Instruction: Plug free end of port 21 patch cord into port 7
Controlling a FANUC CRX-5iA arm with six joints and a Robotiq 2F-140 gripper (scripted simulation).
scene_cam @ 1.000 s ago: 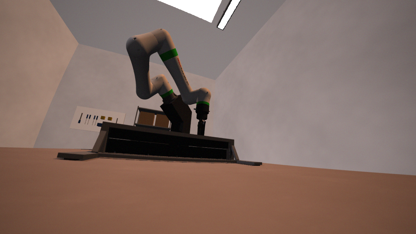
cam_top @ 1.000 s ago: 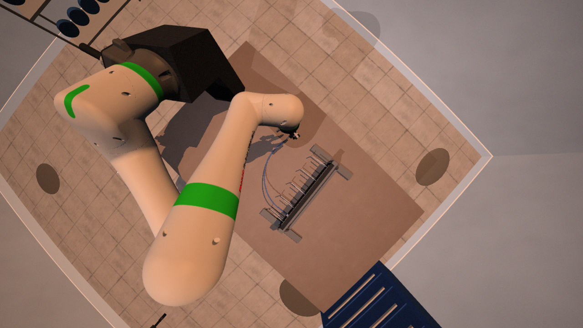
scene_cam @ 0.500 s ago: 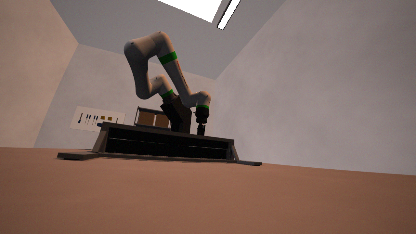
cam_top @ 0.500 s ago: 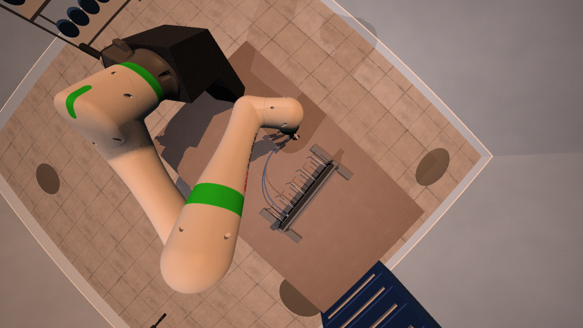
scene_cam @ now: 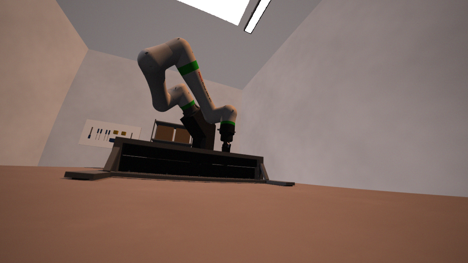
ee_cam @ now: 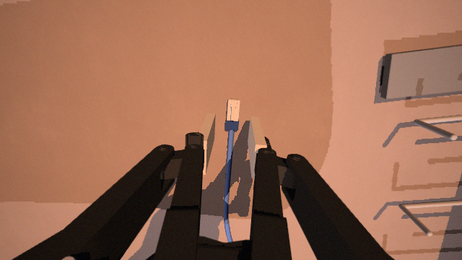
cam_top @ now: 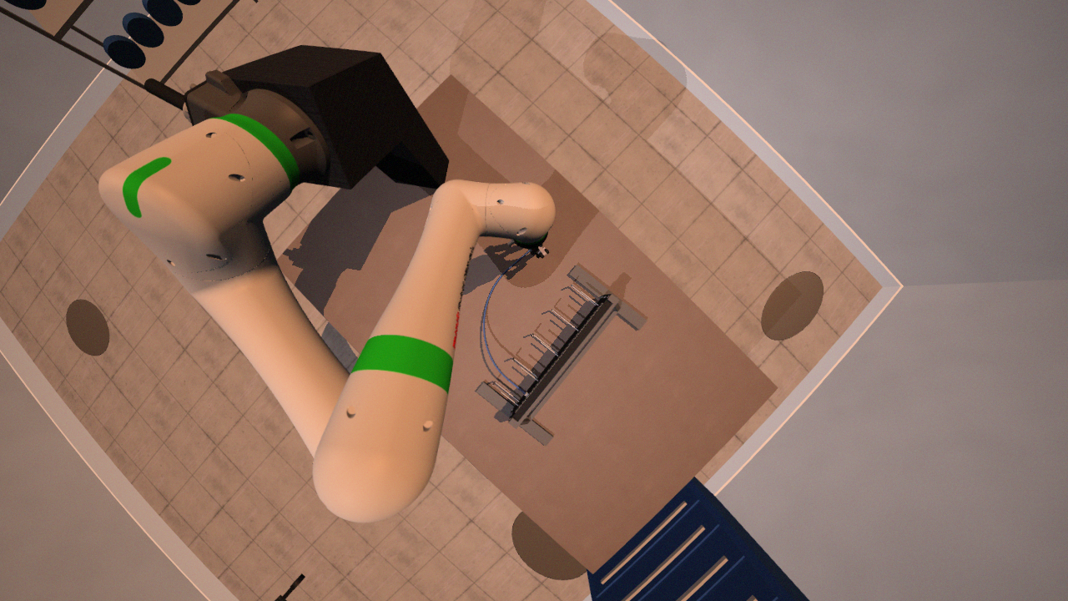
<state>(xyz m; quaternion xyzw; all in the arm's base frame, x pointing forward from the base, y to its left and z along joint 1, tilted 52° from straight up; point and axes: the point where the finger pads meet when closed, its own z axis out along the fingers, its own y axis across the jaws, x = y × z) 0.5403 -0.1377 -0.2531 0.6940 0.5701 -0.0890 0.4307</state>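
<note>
Right now the plug is 1 cm ahead of my hand, 1 cm to the left of it and 4 cm below it.
</note>
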